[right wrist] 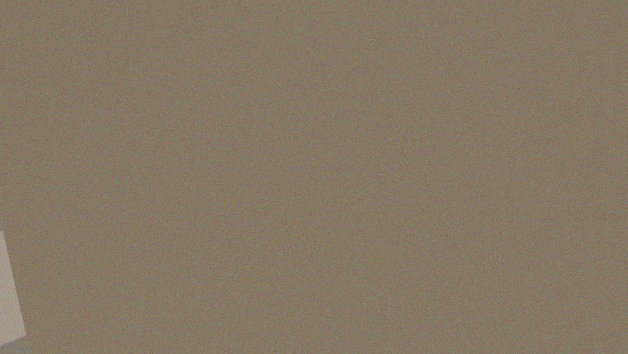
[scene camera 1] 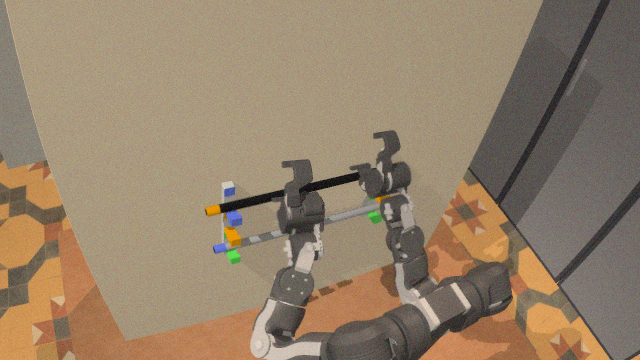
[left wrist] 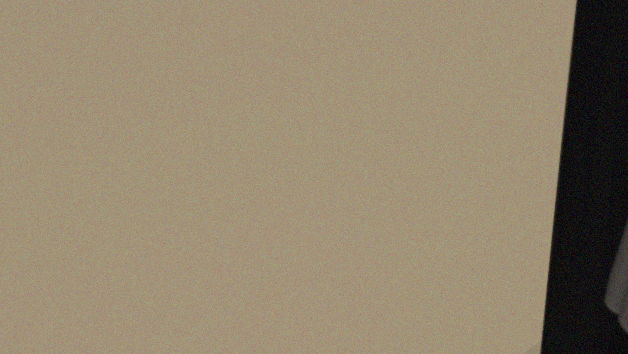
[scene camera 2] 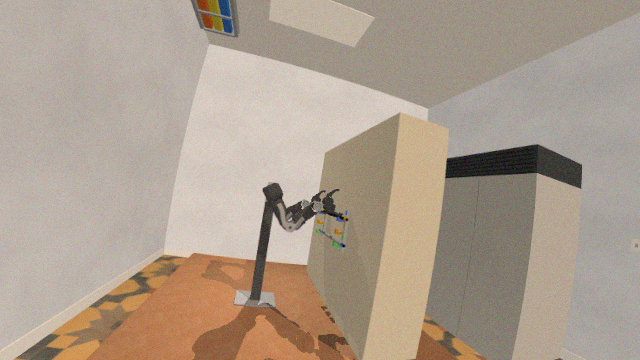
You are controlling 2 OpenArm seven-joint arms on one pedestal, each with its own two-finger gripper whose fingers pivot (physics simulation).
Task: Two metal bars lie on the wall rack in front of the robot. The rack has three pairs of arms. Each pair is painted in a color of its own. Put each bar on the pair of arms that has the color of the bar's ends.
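Note:
The black bar with orange ends [scene camera 1: 250,200] lies on the blue arms [scene camera 1: 234,218], the top pair; its right end is hidden. The grey bar with blue ends [scene camera 1: 350,213] lies on the green arms [scene camera 1: 233,257], the lowest pair. The orange arms [scene camera 1: 232,237] between them hold no bar. My left gripper [scene camera 1: 279,181] is open at the black bar, left of its middle; the black bar [left wrist: 590,150] shows very near in the left wrist view. My right gripper [scene camera 1: 364,151] is open by the same bar's right part. Both grippers hold nothing.
The rack [scene camera 1: 223,220] is fixed on a large beige wall block [scene camera 1: 200,100] [scene camera 2: 360,200]. My forearms cover parts of the grey bar. A dark cabinet [scene camera 1: 575,175] stands at the right in scene camera 1. A pale shape [right wrist: 10,300] shows at the right wrist view's lower left.

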